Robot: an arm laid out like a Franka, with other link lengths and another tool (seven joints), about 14 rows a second.
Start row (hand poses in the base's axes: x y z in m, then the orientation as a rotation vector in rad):
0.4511, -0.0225, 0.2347, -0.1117, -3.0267, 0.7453
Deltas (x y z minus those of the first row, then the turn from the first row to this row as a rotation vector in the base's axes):
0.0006, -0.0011, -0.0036, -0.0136, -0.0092, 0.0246
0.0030, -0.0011, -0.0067, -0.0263, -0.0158, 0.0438
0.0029, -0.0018, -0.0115, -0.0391, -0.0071, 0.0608
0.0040, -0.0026, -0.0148, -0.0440, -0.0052, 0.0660
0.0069, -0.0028, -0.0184, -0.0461, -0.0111, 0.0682
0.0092, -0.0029, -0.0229, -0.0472, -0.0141, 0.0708
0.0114, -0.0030, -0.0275, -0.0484, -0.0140, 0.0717
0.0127, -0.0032, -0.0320, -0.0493, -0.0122, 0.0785
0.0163, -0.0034, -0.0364, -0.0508, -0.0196, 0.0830
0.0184, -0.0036, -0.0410, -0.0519, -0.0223, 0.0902
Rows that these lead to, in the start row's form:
0.4517, -0.0236, 0.2311, -0.0785, -3.0375, 0.7694
0.4541, -0.0236, 0.2280, 0.0520, 3.0360, -0.7893
0.4540, -0.0243, 0.2232, 0.0231, 3.0349, -0.8103
0.4551, -0.0251, 0.2199, -0.0146, -3.0331, 0.8179
0.4580, -0.0253, 0.2163, 0.0134, 3.0264, -0.8192
0.4603, -0.0254, 0.2118, 0.0106, 3.0226, -0.8197
0.4625, -0.0255, 0.2072, 0.0092, 3.0219, -0.8215
0.4638, -0.0257, 0.2027, -0.0018, 3.0216, -0.8230
0.4674, -0.0259, 0.1983, -0.0058, 3.0131, -0.8227
0.4695, -0.0261, 0.1937, -0.0157, 3.0084, -0.8231

